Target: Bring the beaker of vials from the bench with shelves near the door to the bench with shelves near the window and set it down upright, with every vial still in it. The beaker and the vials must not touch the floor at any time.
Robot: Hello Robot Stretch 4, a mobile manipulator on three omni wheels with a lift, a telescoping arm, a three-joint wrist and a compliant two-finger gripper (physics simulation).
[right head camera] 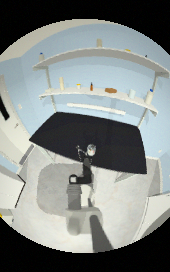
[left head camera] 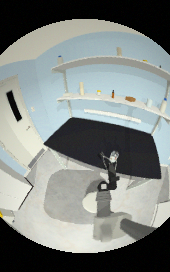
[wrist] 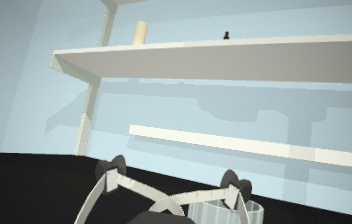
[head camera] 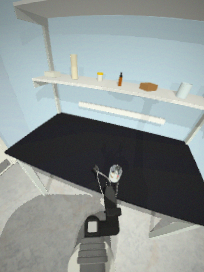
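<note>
A clear beaker (head camera: pixel 115 173) (left head camera: pixel 114 156) (right head camera: pixel 91 149) stands upright on the black bench top (head camera: pixel 65 140) (left head camera: pixel 75 135) (right head camera: pixel 60 127), near its front edge. Small pale vials show inside, too blurred to count. In the wrist view the beaker's rim and upper wall (wrist: pixel 255 212) show at the bottom, right of centre. My gripper (head camera: pixel 106 171) (left head camera: pixel 107 155) (right head camera: pixel 85 149) (wrist: pixel 173 175) is open, with nothing between its fingertips. Its right finger overlaps the beaker in the views; whether they touch cannot be told. The left fingertip is to the left of the beaker.
A shelf (head camera: pixel 135 89) (wrist: pixel 200 60) above the bench holds a tall cream cylinder (head camera: pixel 74 67) (wrist: pixel 140 33), an orange bottle (head camera: pixel 120 79), a brown block (head camera: pixel 148 87) and a pale blue cylinder (head camera: pixel 184 90). A white door (left head camera: pixel 17 117) is at the left. The bench for delivery cannot be identified.
</note>
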